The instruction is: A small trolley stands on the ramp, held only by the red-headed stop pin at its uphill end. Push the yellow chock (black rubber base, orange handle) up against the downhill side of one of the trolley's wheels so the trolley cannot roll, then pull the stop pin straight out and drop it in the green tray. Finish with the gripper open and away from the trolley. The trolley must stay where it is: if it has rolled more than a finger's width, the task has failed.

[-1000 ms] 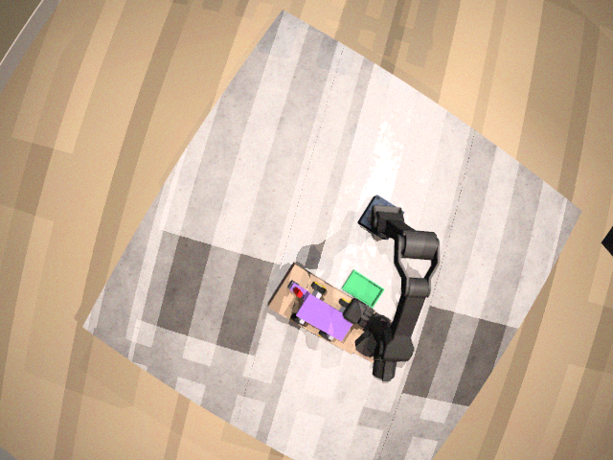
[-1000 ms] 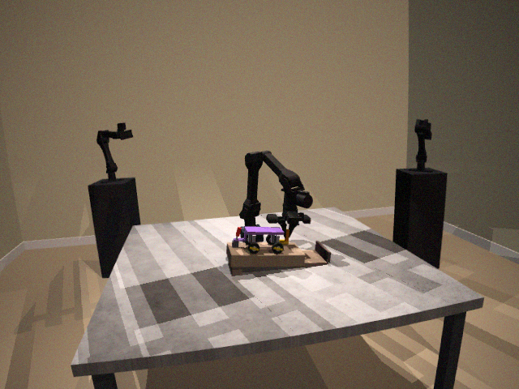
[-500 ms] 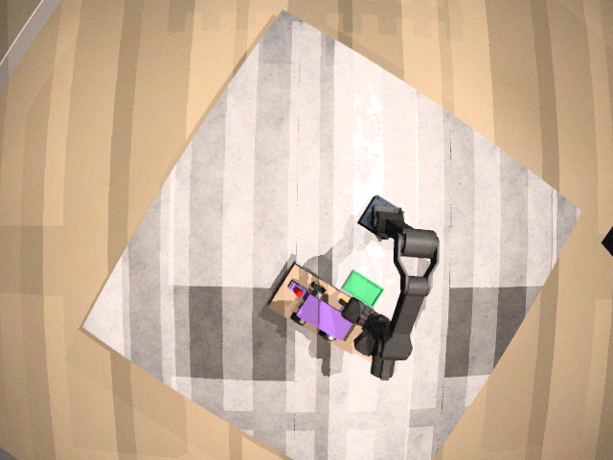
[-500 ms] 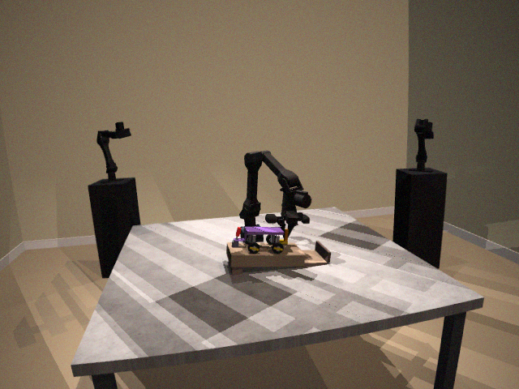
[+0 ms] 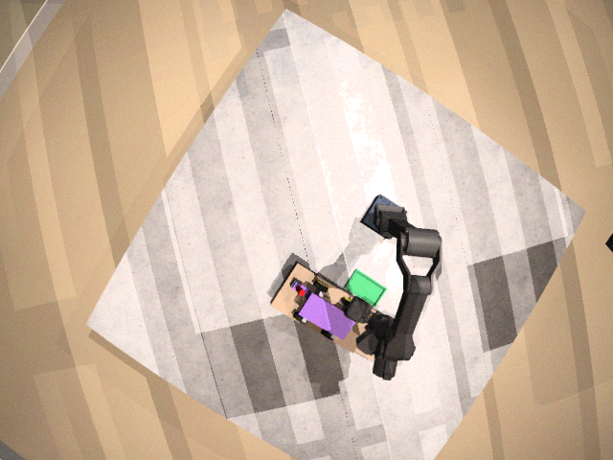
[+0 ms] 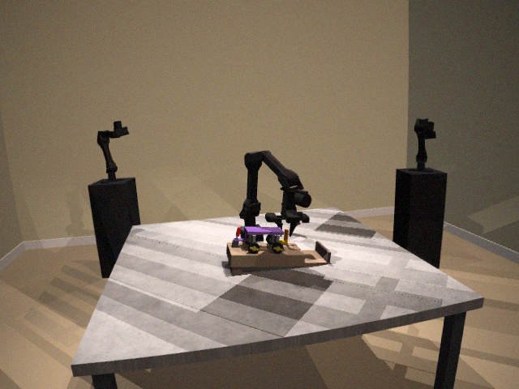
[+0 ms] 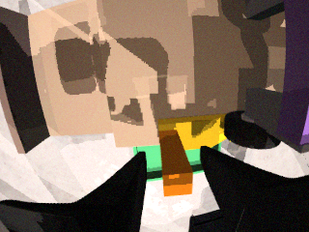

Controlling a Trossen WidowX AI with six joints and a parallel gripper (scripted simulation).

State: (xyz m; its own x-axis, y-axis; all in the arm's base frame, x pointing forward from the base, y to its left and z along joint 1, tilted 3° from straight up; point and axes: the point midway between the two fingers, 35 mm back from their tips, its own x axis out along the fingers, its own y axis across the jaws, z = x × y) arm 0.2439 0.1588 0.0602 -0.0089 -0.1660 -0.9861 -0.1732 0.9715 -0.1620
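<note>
Now: the yellow chock 2 cm to the right of my gripper tip, 1 cm below it and 1 cm ahead of it. From my gripper tip the other things lie so: green tray 10 cm below, 5 cm behind, 3 cm to the right; then tan ramp 10 cm to the right, 8 cm ahead, 4 cm below; then purple trolley 10 cm to the right, 8 cm ahead, 2 cm above.
</note>
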